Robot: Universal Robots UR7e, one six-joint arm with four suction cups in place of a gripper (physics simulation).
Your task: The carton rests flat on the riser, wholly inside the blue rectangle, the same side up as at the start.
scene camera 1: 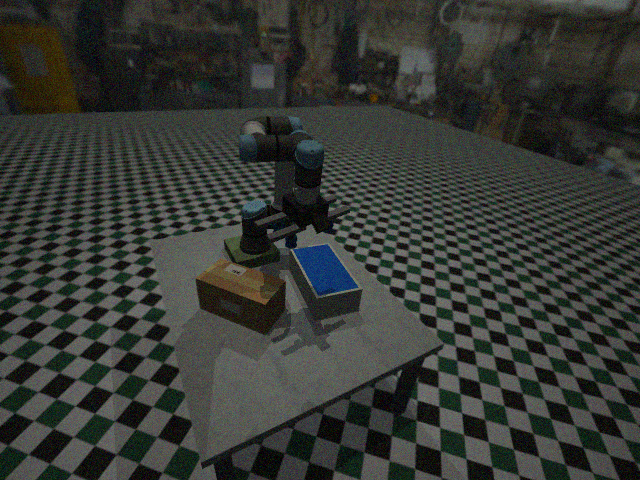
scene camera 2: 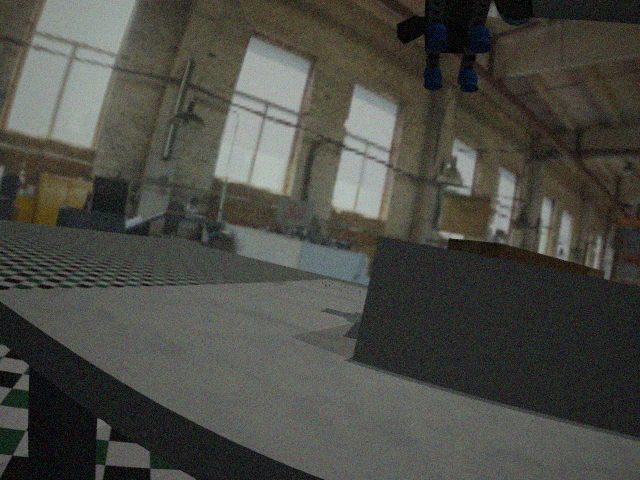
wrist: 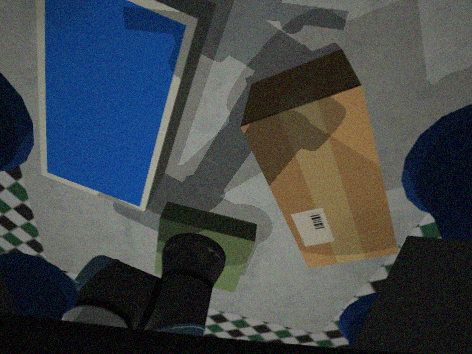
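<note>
There is a brown carton resting on the table. The wrist view shows my suction head as well, and that suction head holds nothing.
</note>
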